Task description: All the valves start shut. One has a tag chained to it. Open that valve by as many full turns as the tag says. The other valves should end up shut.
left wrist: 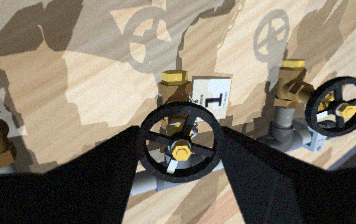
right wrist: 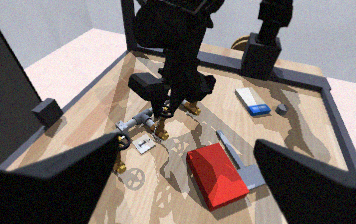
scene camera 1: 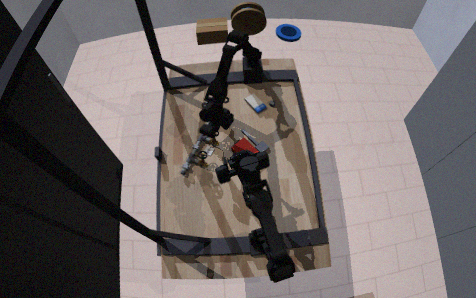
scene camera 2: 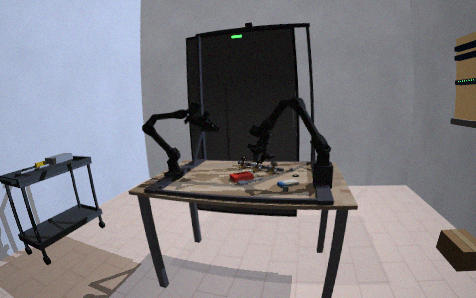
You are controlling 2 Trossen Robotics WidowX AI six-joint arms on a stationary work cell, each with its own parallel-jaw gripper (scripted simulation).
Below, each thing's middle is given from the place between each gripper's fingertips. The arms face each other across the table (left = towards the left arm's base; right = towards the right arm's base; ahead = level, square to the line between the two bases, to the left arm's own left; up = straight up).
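White tag (left wrist: pixel 212 94): my left hand 3 cm past it, 5 cm to the left of it, 10 cm above it. Grey tool (right wrist: pixel 251 175), from my left hand: 19 cm ahead, 2 cm to the right, 9 cm below. Red block (right wrist: pixel 220 184), from my left hand: 14 cm ahead, 8 cm to the right, 8 cm below.
Red block, from my right hand (scene camera 1: pixel 235 154): 3 cm ahead, 17 cm to the left, 29 cm below. Grey tool, from my right hand: 8 cm ahead, 23 cm to the left, 30 cm below. White tag, from my right hand: 14 cm behind, 20 cm to the left, 30 cm below.
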